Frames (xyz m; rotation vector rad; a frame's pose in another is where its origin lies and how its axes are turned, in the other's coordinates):
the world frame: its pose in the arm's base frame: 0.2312 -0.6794 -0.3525 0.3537 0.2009 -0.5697
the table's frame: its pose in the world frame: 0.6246 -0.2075 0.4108 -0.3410 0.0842 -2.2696
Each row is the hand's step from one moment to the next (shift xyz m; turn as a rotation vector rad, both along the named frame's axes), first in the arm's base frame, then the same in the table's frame.
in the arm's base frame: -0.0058 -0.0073 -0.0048 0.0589 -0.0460 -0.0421
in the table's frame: 0.0071 0.0073 -0.0026 -0.0446 0.0730 0.0064
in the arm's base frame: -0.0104 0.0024 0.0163 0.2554 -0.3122 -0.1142
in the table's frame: 0.0115 -0.0131 0.0088 -0.1408 0.3709 0.1355
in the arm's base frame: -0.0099 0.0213 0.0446 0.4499 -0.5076 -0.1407
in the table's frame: 0.0091 -0.0436 0.0236 -0.2529 0.5862 0.2690
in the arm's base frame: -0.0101 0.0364 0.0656 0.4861 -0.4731 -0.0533
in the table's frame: 0.0075 -0.0673 0.0338 -0.2833 0.5187 0.3372
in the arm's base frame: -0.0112 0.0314 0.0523 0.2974 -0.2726 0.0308
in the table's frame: 0.0080 -0.0563 0.0248 -0.1684 0.2693 0.2507
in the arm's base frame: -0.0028 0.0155 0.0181 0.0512 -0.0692 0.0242
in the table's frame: 0.0001 -0.0230 0.0068 -0.0177 0.0542 0.0689
